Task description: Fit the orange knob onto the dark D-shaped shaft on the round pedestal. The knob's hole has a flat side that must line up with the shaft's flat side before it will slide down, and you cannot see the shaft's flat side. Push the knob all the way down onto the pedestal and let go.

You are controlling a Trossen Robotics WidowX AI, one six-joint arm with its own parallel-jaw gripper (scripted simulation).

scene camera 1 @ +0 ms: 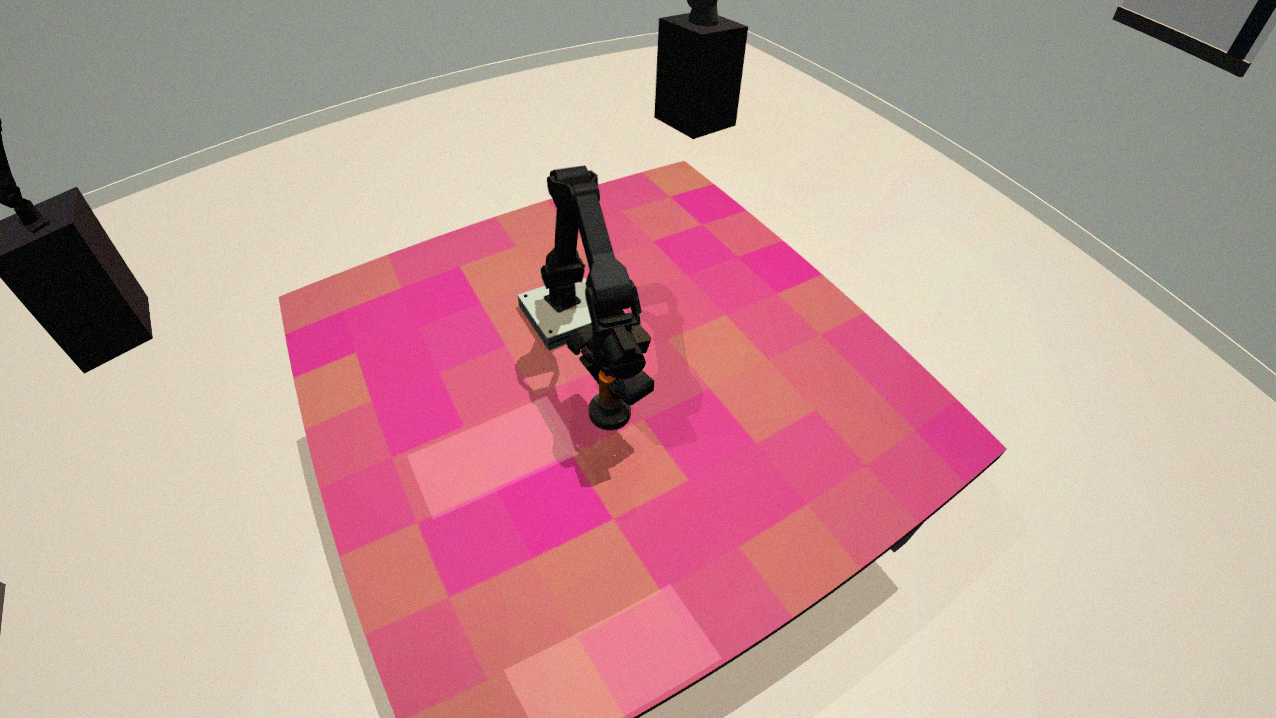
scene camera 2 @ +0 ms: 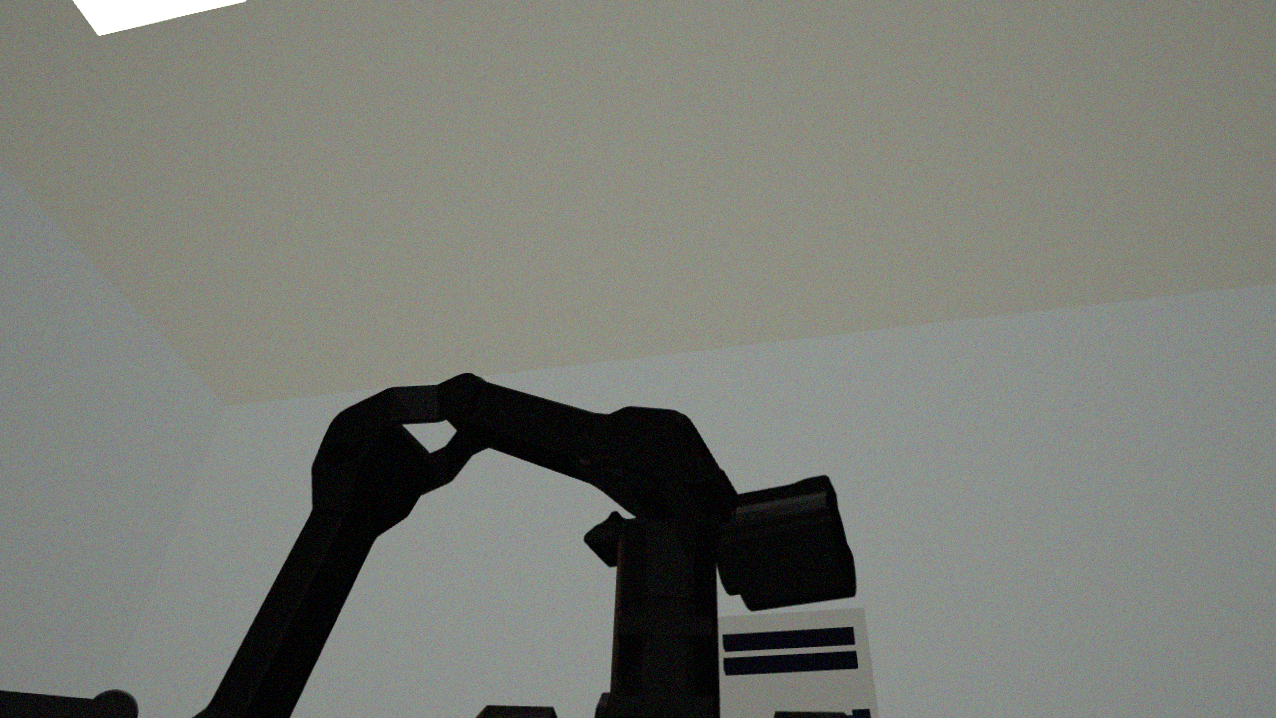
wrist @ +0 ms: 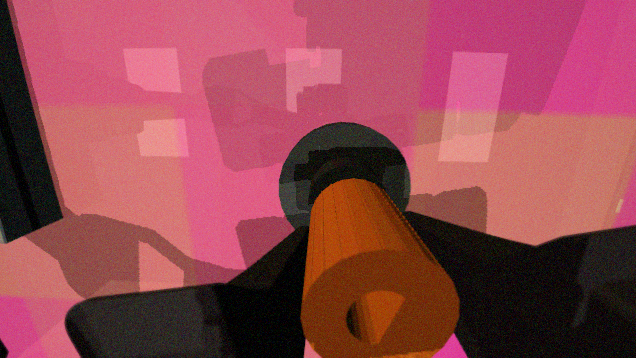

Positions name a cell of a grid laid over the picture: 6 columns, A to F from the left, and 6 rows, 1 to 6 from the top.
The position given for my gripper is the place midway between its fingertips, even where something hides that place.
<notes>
My gripper (scene camera 1: C4) holds an orange knob (wrist: D5). I also see a dark round pedestal (scene camera 1: C4).
My gripper shows as well in the wrist view (wrist: D4). The dark round pedestal is seen too in the wrist view (wrist: D3). Scene camera 2 misses the orange knob: it is out of frame.
</notes>
